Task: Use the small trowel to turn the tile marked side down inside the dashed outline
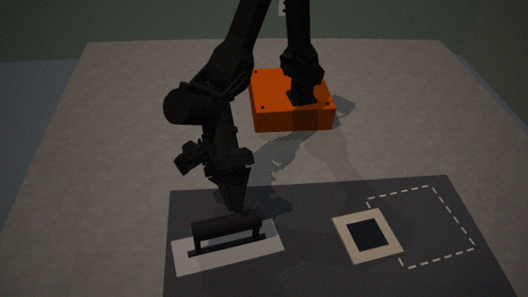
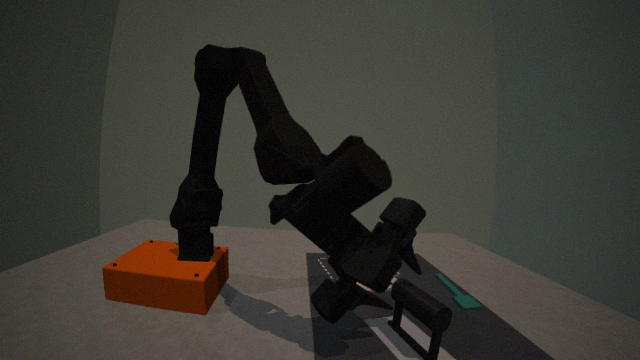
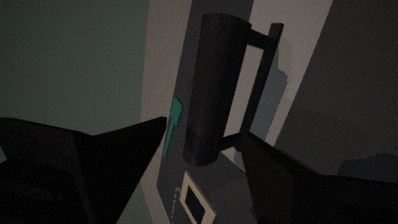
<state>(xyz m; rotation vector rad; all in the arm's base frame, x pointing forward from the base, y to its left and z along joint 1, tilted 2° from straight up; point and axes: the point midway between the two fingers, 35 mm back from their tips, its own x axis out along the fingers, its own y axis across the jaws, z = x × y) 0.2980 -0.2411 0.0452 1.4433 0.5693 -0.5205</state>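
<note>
My gripper tip is now 1 cm short of the trowel and 5 cm above it. The rest, counted from my gripper tip: tile 6 cm ahead, 25 cm to the left, 8 cm below; flat teal strip 20 cm ahead, 14 cm to the left, 8 cm below; dark mat 7 cm ahead, 18 cm to the left, 10 cm below.
</note>
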